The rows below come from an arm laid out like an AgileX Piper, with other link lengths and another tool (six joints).
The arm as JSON. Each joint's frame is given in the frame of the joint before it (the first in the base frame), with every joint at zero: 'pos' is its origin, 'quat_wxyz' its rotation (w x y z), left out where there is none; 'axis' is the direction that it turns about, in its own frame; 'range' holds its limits. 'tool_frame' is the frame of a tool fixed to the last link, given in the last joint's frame.
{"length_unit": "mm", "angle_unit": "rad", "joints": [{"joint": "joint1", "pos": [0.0, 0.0, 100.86], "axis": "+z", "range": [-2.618, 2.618]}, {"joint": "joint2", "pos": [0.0, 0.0, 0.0], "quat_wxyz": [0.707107, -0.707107, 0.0, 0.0], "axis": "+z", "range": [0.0, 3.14]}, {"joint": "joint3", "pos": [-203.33, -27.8, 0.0], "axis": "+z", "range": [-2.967, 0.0]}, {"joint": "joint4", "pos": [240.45, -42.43, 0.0], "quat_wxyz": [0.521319, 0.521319, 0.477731, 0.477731], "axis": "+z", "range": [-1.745, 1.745]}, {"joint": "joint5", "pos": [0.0, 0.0, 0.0], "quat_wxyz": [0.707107, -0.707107, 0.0, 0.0], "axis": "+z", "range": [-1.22, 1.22]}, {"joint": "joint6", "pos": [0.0, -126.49, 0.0], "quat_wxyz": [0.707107, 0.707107, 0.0, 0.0], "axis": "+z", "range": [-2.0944, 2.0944]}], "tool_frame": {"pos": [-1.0, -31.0, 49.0], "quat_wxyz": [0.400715, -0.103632, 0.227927, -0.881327]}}
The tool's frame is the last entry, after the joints.
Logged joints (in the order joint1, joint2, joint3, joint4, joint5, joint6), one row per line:
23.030, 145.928, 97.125, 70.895, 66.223, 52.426
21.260, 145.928, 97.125, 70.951, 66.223, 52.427
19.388, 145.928, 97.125, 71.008, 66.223, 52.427
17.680, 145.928, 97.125, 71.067, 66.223, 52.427
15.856, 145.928, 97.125, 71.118, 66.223, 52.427
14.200, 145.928, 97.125, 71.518, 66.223, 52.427
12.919, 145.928, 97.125, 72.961, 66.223, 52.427
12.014, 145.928, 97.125, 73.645, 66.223, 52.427
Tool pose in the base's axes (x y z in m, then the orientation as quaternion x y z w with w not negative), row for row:
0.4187, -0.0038, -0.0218, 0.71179, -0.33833, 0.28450, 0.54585
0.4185, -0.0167, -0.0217, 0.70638, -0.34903, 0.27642, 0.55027
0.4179, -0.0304, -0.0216, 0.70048, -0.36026, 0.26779, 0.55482
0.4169, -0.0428, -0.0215, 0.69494, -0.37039, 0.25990, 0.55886
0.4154, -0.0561, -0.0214, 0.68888, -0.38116, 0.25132, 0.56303
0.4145, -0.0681, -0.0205, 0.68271, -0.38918, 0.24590, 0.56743
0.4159, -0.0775, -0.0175, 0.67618, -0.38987, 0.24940, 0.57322
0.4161, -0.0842, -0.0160, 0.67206, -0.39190, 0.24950, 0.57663
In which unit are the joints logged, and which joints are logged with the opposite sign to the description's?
The joints are logged in degrees. Opposite sign: joint3, joint4.
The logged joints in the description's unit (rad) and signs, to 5 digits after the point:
0.40195, 2.54692, -1.69515, -1.23735, 1.15581, 0.91501
0.37106, 2.54692, -1.69515, -1.23833, 1.15581, 0.91502
0.33838, 2.54692, -1.69515, -1.23932, 1.15581, 0.91502
0.30857, 2.54692, -1.69515, -1.24035, 1.15581, 0.91502
0.27674, 2.54692, -1.69515, -1.24124, 1.15581, 0.91502
0.24784, 2.54692, -1.69515, -1.24822, 1.15581, 0.91502
0.22548, 2.54692, -1.69515, -1.27341, 1.15581, 0.91502
0.20968, 2.54692, -1.69515, -1.28535, 1.15581, 0.91502

